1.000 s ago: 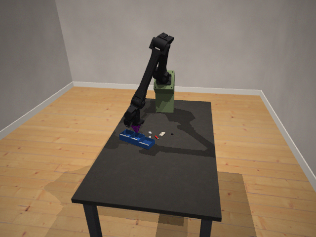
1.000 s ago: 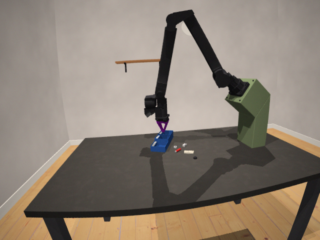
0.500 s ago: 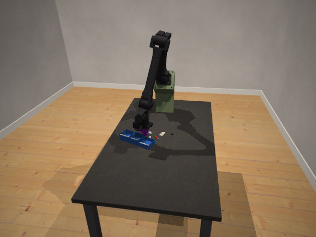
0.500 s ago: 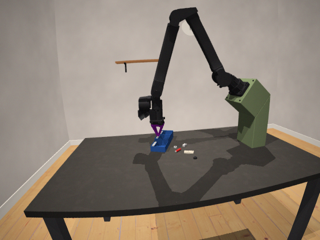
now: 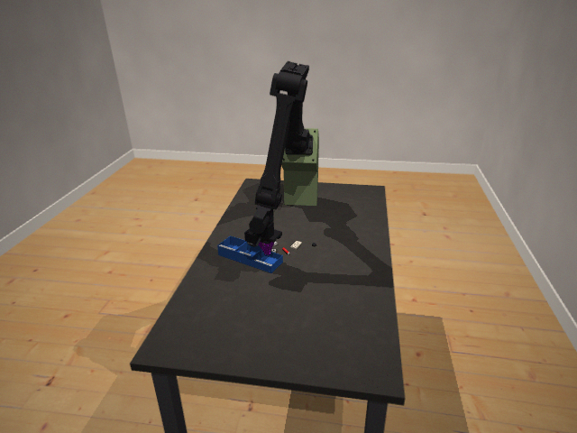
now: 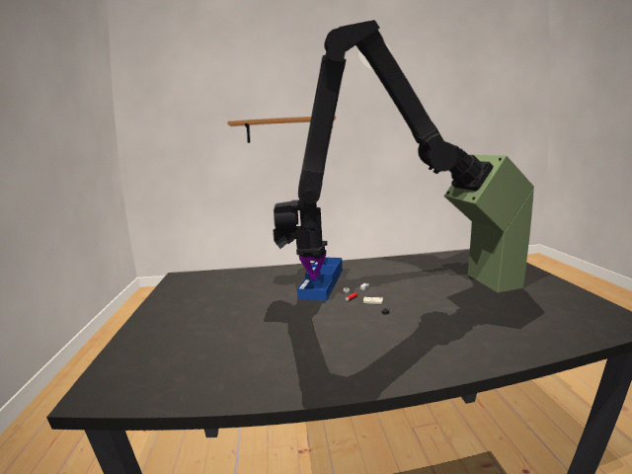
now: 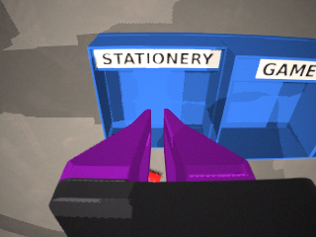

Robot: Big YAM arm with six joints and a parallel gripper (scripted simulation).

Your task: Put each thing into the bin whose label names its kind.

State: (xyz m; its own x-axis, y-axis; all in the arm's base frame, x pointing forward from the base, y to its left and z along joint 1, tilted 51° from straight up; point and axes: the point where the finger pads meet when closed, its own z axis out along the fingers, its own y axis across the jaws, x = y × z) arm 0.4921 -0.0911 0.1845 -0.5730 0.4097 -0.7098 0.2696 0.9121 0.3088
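Right now my hand is 90 mm past the red battery, 60 mm to the right of it and 50 mm above it. From my hand the other things lie so: grey nut 90 mm behind, 10 mm to the left, 50 mm below; then cream domino 140 mm behind, 100 mm to the left, 50 mm below; then dark hex nut 150 mm behind, 170 mm to the left, 50 mm below.
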